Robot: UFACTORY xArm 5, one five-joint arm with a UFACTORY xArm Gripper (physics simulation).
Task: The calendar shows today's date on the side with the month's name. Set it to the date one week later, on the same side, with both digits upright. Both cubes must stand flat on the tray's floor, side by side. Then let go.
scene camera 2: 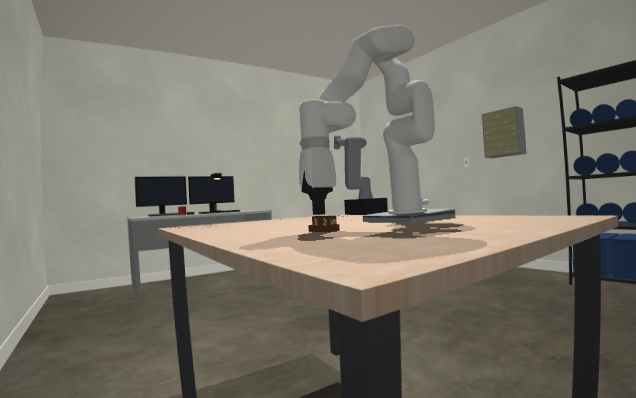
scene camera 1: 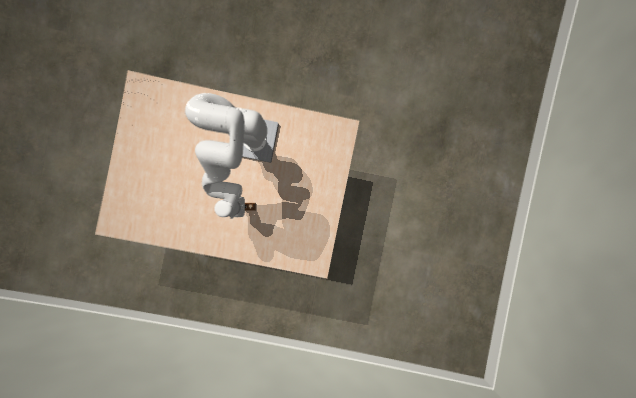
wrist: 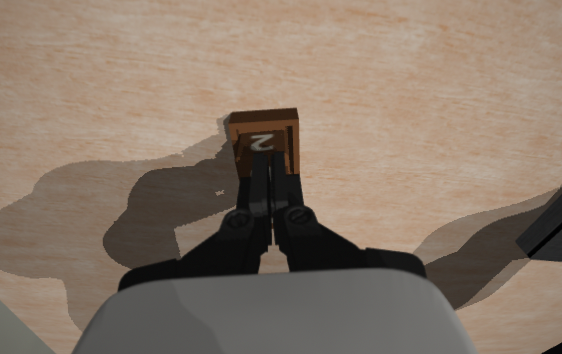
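Observation:
The brown calendar tray [scene camera 1: 254, 203] [scene camera 2: 324, 228] [wrist: 264, 116] stands on the table. Dark brown cubes [scene camera 2: 325, 221] sit low in it, with a 1, a 2 and a partly legible third mark facing scene camera 2. In the wrist view, a cube face with a white 2 [wrist: 262, 142] shows inside the far end of the tray. My gripper [scene camera 2: 318, 212] [wrist: 271, 173] is shut and empty, with its fingertips pointing down right at or over the cubes. The fingers hide the near part of the tray. The month's name cannot be read.
The wooden table [scene camera 1: 150, 175] [scene camera 2: 280, 265] bears the arm's grey base plate [scene camera 1: 272, 142] [scene camera 2: 410, 216], behind the tray. A desk with monitors [scene camera 2: 160, 191], a second robot arm [scene camera 2: 354, 162] and a black shelf rack [scene camera 2: 563, 150] stand beyond the table.

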